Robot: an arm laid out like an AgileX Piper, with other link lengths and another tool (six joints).
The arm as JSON. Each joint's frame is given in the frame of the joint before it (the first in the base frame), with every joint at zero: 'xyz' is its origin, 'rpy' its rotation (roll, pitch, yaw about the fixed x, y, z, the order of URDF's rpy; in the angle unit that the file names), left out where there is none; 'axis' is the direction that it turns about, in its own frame. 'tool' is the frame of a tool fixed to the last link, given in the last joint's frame.
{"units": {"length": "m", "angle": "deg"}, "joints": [
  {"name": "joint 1", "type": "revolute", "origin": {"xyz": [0.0, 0.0, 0.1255], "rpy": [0.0, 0.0, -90.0]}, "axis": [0.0, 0.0, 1.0]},
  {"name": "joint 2", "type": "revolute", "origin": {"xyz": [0.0, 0.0, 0.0], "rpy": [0.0, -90.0, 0.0]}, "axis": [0.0, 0.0, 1.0]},
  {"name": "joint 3", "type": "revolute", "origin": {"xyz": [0.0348, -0.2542, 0.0], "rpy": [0.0, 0.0, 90.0]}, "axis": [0.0, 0.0, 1.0]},
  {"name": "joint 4", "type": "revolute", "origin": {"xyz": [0.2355, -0.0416, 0.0], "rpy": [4.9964, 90.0, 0.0]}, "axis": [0.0, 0.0, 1.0]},
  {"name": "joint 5", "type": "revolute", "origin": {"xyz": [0.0, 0.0, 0.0], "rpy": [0.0, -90.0, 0.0]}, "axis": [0.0, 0.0, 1.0]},
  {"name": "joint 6", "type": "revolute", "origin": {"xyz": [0.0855, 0.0, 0.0], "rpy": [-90.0, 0.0, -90.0]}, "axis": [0.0, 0.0, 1.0]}
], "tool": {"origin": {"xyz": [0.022, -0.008, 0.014], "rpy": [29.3, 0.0, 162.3]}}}
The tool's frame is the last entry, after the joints.
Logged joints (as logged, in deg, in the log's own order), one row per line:
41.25 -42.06 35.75 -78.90 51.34 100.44
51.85 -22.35 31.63 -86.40 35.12 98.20
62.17 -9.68 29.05 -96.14 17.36 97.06
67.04 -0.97 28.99 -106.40 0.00 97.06
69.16 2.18 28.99 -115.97 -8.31 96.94
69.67 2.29 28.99 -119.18 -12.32 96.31
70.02 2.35 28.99 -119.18 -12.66 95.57
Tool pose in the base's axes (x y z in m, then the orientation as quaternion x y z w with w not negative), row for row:
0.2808 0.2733 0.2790 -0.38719 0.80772 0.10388 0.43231
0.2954 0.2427 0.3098 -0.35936 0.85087 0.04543 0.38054
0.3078 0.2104 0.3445 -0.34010 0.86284 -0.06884 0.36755
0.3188 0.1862 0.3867 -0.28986 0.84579 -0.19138 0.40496
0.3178 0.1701 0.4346 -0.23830 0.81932 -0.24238 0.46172
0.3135 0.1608 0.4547 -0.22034 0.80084 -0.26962 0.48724
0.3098 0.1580 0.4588 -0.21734 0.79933 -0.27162 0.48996
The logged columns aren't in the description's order. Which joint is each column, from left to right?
Columns, left to right: joint 5, joint 6, joint 1, joint 3, joint 4, joint 2.
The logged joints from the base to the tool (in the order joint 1, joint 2, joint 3, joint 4, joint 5, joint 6), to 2 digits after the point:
35.75 100.44 -78.90 51.34 41.25 -42.06
31.63 98.20 -86.40 35.12 51.85 -22.35
29.05 97.06 -96.14 17.36 62.17 -9.68
28.99 97.06 -106.40 0.00 67.04 -0.97
28.99 96.94 -115.97 -8.31 69.16 2.18
28.99 96.31 -119.18 -12.32 69.67 2.29
28.99 95.57 -119.18 -12.66 70.02 2.35

